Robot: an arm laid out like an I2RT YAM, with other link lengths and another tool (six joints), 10 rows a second.
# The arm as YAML. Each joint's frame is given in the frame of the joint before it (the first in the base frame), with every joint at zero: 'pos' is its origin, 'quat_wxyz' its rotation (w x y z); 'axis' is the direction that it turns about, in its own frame. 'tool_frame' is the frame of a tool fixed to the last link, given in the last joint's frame.
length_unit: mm
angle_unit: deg
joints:
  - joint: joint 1
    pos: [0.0, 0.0, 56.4]
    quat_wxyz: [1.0, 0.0, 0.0, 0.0]
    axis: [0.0, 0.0, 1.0]
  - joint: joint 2
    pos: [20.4, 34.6, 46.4]
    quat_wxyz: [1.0, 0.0, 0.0, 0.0]
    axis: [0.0, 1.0, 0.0]
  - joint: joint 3
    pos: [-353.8, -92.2, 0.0]
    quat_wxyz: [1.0, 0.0, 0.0, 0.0]
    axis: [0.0, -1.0, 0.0]
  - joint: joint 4
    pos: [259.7, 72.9, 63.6]
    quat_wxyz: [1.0, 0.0, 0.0, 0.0]
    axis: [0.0, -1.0, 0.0]
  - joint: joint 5
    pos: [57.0, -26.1, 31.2]
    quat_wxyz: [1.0, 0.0, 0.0, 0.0]
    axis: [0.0, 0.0, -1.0]
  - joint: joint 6
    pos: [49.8, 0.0, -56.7]
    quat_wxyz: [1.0, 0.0, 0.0, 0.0]
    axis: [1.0, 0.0, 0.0]
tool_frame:
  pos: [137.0, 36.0, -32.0]
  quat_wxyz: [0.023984, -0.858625, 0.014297, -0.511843]
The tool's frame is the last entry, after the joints.
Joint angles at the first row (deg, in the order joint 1, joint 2, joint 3, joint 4, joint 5, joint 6):
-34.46, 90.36, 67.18, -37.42, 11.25, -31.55
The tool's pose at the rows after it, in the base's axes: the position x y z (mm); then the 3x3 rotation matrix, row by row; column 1 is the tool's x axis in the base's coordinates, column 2 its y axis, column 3 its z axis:
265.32, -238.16, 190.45; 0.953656, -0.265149, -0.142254; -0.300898, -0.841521, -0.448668; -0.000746, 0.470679, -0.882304
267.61, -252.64, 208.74; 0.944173, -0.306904, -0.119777; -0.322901, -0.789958, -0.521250; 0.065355, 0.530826, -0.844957
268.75, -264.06, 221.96; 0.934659, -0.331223, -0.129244; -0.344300, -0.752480, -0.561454; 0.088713, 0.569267, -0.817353
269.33, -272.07, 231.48; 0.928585, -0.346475, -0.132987; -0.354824, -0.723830, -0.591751; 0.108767, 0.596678, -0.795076
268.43, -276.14, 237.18; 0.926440, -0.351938, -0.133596; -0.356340, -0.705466, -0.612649; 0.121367, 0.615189, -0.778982
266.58, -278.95, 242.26; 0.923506, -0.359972, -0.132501; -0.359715, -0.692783, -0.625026; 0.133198, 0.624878, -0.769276
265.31, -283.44, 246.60; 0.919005, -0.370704, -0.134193; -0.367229, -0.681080, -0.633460; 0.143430, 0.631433, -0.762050
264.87, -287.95, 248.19; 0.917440, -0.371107, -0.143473; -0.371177, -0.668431, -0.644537; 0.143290, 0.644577, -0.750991
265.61, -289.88, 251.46; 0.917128, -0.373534, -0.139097; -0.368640, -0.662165, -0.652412; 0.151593, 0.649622, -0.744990
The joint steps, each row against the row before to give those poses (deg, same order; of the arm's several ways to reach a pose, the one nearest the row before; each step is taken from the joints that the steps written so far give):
-0.03, -3.33, -0.21, 4.02, 3.66, -0.83
-0.03, -1.49, 0.43, 3.04, 3.12, -0.66
0.03, 0.06, 1.65, 0.54, 2.74, -0.40
-0.03, -0.10, 0.88, 0.85, 1.81, -0.61
-0.03, -0.38, 0.13, 0.82, 1.01, -0.74
-0.24, -0.46, 0.13, 0.42, 0.48, -0.41
-0.48, -0.06, 0.44, 0.31, 0.34, -0.25
-0.15, 0.28, 0.21, 0.55, 0.81, -0.63
-0.09, -0.09, 0.25, 0.39, 0.09, -0.37

